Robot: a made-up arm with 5 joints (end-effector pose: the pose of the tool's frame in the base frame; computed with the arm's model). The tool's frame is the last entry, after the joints.
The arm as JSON. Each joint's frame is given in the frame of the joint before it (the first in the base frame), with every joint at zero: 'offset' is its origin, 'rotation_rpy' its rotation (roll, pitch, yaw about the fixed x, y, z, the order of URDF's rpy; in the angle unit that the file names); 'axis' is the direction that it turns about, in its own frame. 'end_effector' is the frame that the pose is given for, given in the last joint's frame.
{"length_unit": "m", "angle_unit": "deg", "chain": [
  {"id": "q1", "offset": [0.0, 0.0, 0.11], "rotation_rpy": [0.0, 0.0, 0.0], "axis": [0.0, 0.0, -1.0]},
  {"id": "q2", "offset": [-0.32, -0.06, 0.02], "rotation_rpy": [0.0, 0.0, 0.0], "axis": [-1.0, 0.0, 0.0]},
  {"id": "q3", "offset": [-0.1, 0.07, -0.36], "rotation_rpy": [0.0, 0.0, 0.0], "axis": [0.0, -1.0, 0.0]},
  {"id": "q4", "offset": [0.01, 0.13, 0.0], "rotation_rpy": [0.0, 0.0, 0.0], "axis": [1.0, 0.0, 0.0]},
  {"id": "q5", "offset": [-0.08, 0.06, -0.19], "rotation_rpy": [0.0, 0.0, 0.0], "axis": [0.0, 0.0, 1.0]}
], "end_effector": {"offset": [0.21, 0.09, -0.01], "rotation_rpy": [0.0, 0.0, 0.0]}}
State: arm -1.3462 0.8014 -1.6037 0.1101 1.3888
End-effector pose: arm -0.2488 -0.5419 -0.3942 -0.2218 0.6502 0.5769 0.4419
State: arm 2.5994 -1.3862 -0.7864 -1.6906 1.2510
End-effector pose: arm 0.7827 -0.0040 0.0092 0.0602 0.1270 -0.2708 0.9523
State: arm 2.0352 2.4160 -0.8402 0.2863 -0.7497
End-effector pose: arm -0.3593 0.7054 0.4191 0.5860 -0.5498 0.5061 0.3132
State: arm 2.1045 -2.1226 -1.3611 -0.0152 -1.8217
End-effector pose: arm 0.5189 0.4140 0.3489 0.7115 0.2045 -0.5659 0.3628
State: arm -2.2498 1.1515 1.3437 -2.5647 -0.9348
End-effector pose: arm 0.5062 -0.3422 -0.0735 0.4894 -0.7402 -0.4554 0.0714
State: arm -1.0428 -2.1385 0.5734 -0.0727 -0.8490
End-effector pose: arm -0.3085 -0.0502 0.4969 0.5848 0.5939 -0.2040 0.5136
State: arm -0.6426 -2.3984 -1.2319 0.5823 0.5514
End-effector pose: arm -0.2537 -0.3771 0.7948 -0.7965 -0.3922 -0.4135 0.2018
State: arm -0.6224 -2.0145 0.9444 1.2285 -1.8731
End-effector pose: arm -0.3762 0.0692 0.6574 -0.6808 -0.7100 0.1148 0.1386
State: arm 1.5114 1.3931 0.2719 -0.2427 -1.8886
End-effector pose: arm -0.5997 0.3921 0.0484 0.6888 0.2473 0.6813 0.0142
